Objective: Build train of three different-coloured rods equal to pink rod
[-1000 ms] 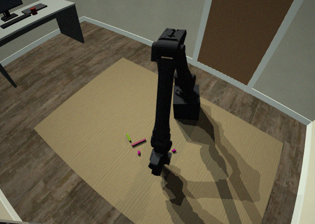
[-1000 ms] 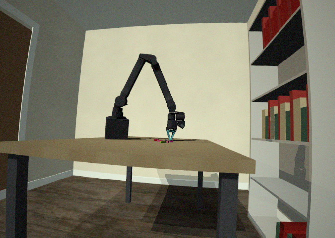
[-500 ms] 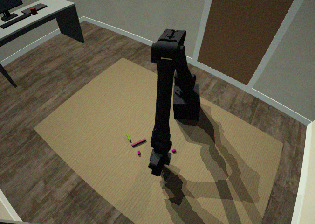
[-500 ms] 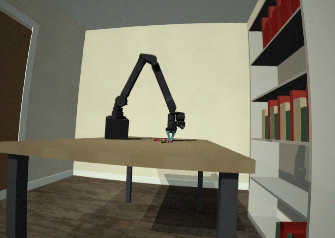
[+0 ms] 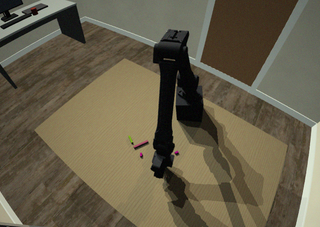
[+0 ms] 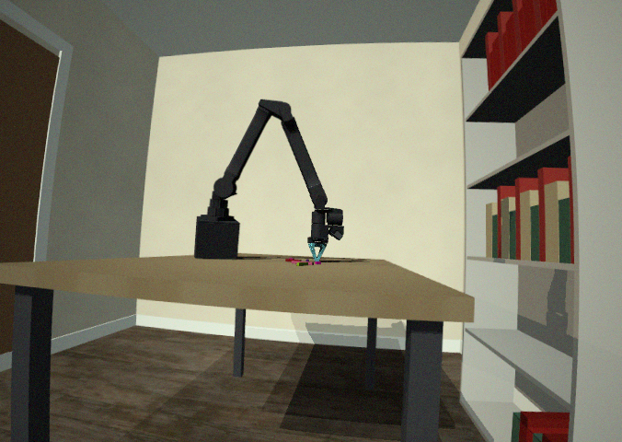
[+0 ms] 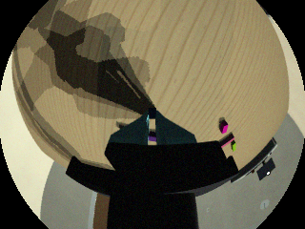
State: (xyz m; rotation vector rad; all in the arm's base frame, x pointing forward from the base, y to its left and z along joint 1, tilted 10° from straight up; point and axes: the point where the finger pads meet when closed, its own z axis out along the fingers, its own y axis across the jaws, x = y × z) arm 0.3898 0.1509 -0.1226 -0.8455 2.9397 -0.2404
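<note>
Right now my hand is right at the blue rod. From my hand the other things lie so: red rod 70 mm to the right, 70 mm behind, 10 mm below; pink rod 170 mm to the right, 10 mm below; purple rod 40 mm behind, 10 mm to the right, 10 mm below.
</note>
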